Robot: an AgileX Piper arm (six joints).
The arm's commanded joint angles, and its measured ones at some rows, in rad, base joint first. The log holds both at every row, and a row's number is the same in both.
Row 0, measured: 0.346 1.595 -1.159 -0.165 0.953 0.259
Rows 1 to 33, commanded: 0.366 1.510 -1.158 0.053 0.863 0.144; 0.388 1.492 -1.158 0.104 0.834 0.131; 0.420 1.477 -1.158 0.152 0.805 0.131; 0.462 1.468 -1.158 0.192 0.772 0.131; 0.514 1.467 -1.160 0.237 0.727 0.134; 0.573 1.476 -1.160 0.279 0.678 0.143; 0.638 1.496 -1.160 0.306 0.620 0.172; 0.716 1.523 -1.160 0.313 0.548 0.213; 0.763 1.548 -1.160 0.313 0.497 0.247; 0.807 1.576 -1.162 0.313 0.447 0.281; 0.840 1.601 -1.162 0.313 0.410 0.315; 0.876 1.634 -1.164 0.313 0.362 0.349; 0.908 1.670 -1.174 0.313 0.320 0.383; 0.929 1.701 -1.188 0.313 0.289 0.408; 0.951 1.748 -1.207 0.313 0.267 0.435; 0.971 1.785 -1.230 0.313 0.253 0.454; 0.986 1.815 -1.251 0.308 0.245 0.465; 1.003 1.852 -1.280 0.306 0.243 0.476; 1.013 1.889 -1.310 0.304 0.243 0.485; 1.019 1.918 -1.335 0.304 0.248 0.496; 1.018 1.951 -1.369 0.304 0.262 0.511; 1.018 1.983 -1.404 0.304 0.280 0.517; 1.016 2.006 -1.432 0.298 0.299 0.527; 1.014 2.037 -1.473 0.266 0.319 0.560; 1.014 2.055 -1.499 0.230 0.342 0.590; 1.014 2.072 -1.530 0.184 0.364 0.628; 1.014 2.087 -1.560 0.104 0.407 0.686; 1.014 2.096 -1.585 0.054 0.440 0.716; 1.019 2.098 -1.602 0.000 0.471 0.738; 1.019 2.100 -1.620 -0.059 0.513 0.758; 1.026 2.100 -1.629 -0.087 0.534 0.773; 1.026 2.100 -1.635 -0.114 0.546 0.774; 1.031 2.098 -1.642 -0.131 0.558 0.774
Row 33, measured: 1.021 2.105 -1.602 0.000 0.482 0.729
